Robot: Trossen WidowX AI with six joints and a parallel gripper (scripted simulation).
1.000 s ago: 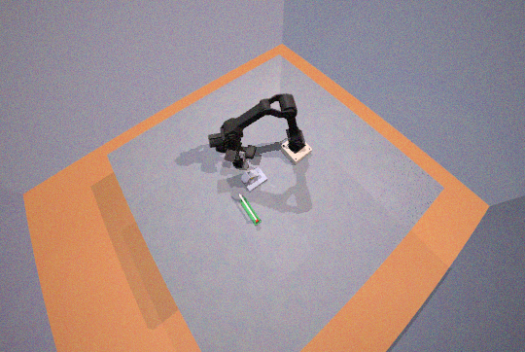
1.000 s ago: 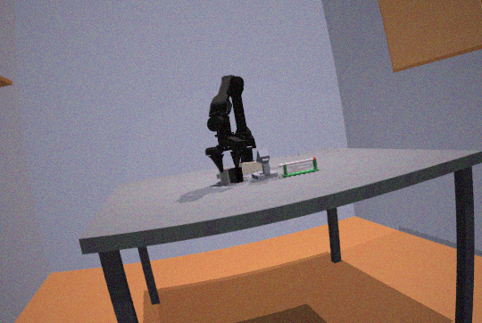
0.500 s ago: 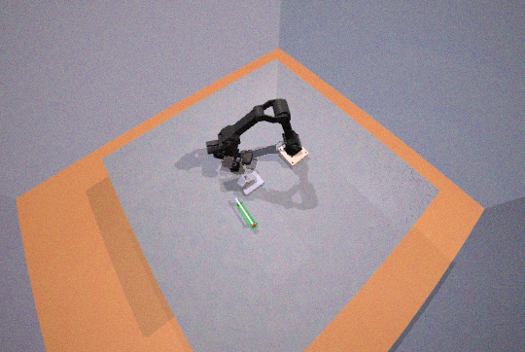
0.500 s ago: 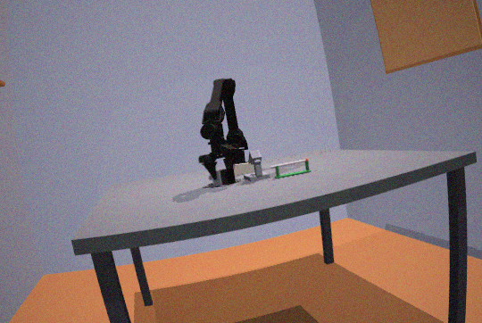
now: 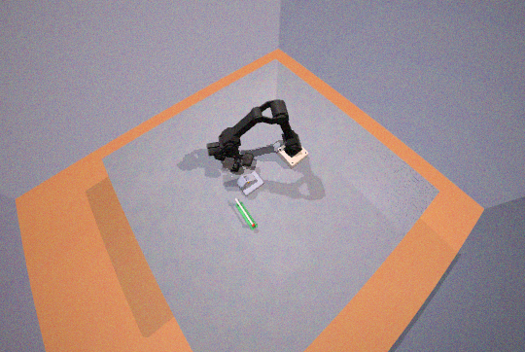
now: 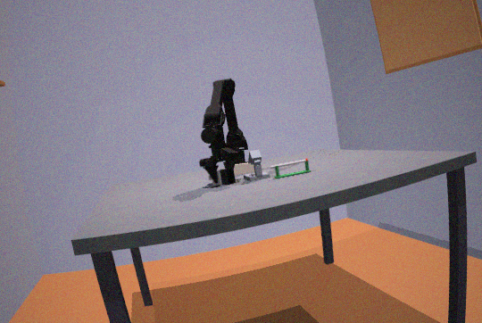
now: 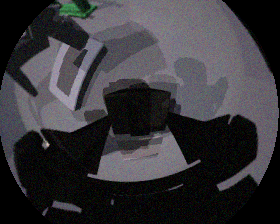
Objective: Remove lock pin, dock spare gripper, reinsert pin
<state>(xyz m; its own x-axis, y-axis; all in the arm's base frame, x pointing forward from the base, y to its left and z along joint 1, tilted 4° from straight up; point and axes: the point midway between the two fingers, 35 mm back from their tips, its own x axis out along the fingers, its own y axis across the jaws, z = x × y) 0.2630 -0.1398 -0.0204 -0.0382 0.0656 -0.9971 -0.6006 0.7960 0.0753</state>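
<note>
Now: the grey socket mount 2 cm ahead of my gripper tip, 13 cm to the left of it and 4 cm above it. From my gripper tip the other things lie so: green bar-shaped rack: 12 cm ahead, 25 cm to the left, 1 cm above; then spare gripper: 1 cm behind, 1 cm to the right, 2 cm above.
</note>
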